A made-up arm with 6 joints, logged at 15 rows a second.
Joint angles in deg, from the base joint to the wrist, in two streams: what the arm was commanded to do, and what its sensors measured. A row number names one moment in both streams.
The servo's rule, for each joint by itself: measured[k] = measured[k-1] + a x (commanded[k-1-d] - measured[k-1]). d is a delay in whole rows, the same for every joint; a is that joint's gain. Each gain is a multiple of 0.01, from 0.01 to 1. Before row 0 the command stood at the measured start. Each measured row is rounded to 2 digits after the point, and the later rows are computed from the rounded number. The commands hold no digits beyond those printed.
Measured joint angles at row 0:
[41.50, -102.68, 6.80, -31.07, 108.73, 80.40]
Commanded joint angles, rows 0 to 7:
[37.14, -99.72, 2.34, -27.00, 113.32, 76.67]
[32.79, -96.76, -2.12, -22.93, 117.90, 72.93]
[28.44, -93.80, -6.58, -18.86, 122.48, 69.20]
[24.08, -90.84, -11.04, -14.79, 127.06, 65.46]
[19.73, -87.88, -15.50, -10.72, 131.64, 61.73]
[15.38, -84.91, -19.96, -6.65, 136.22, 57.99]
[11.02, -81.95, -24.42, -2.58, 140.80, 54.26]
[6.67, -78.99, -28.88, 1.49, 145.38, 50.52]
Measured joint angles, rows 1 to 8:
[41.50, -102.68, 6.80, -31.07, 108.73, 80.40]
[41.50, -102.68, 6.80, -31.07, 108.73, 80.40]
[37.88, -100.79, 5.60, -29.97, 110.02, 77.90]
[33.66, -98.21, 3.52, -28.07, 112.23, 74.57]
[29.33, -95.39, 0.79, -25.58, 115.10, 70.97]
[24.97, -92.48, -2.40, -22.67, 118.45, 67.28]
[20.62, -89.54, -5.94, -19.44, 122.14, 63.56]
[16.27, -86.58, -9.73, -15.99, 126.08, 59.83]
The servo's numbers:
d 2
a 0.83 0.64 0.27 0.27 0.28 0.67

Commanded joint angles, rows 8 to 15:
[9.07, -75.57, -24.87, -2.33, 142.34, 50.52]
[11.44, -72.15, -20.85, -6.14, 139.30, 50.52]
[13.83, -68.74, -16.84, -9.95, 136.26, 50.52]
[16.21, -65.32, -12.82, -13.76, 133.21, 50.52]
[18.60, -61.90, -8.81, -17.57, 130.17, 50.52]
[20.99, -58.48, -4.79, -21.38, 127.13, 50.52]
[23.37, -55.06, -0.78, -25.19, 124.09, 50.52]
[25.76, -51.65, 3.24, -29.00, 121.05, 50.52]
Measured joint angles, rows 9 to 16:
[11.91, -83.62, -13.70, -12.37, 130.20, 56.10]
[7.56, -80.66, -17.80, -8.63, 134.45, 52.36]
[8.81, -77.40, -19.71, -6.93, 136.66, 51.13]
[10.99, -74.04, -20.02, -6.72, 137.40, 50.72]
[13.35, -70.65, -19.16, -7.59, 137.08, 50.59]
[15.72, -67.24, -17.45, -9.26, 136.00, 50.54]
[18.11, -63.82, -15.12, -11.50, 134.37, 50.53]
[20.50, -60.40, -12.33, -14.17, 132.34, 50.52]

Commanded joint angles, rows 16 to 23:
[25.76, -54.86, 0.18, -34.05, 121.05, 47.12]
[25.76, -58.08, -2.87, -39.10, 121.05, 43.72]
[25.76, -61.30, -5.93, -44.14, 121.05, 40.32]
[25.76, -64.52, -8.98, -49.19, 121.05, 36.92]
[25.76, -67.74, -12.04, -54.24, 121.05, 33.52]
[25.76, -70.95, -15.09, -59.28, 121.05, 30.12]
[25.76, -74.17, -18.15, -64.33, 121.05, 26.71]
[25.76, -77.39, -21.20, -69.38, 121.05, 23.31]
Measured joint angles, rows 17 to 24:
[22.88, -56.98, -9.21, -17.15, 130.03, 50.52]
[25.27, -53.57, -5.85, -20.35, 127.52, 50.52]
[25.68, -54.40, -4.22, -24.05, 125.71, 48.24]
[25.75, -56.76, -3.86, -28.11, 124.41, 45.21]
[25.76, -59.67, -4.42, -32.44, 123.47, 41.93]
[25.76, -62.77, -5.65, -36.96, 122.79, 38.57]
[25.76, -65.95, -7.38, -41.63, 122.30, 35.19]
[25.76, -69.15, -9.46, -46.40, 121.95, 31.79]

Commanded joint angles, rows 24 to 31:
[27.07, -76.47, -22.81, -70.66, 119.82, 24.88]
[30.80, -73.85, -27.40, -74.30, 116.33, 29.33]
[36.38, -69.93, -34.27, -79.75, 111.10, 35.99]
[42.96, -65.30, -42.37, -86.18, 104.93, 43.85]
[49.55, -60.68, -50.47, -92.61, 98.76, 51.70]
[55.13, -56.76, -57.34, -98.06, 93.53, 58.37]
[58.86, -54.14, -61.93, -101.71, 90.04, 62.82]
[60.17, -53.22, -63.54, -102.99, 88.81, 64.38]
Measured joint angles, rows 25 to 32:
[25.76, -72.36, -11.81, -51.24, 121.70, 28.39]
[25.76, -75.58, -14.35, -56.14, 121.52, 24.99]
[26.85, -76.15, -16.63, -60.06, 121.04, 24.92]
[30.13, -74.68, -19.54, -63.90, 119.72, 27.87]
[35.32, -71.64, -23.52, -68.18, 117.31, 33.31]
[41.66, -67.58, -28.61, -73.04, 113.84, 40.37]
[48.21, -63.16, -34.51, -78.32, 109.62, 47.96]
[53.95, -59.06, -40.67, -83.65, 105.11, 54.93]

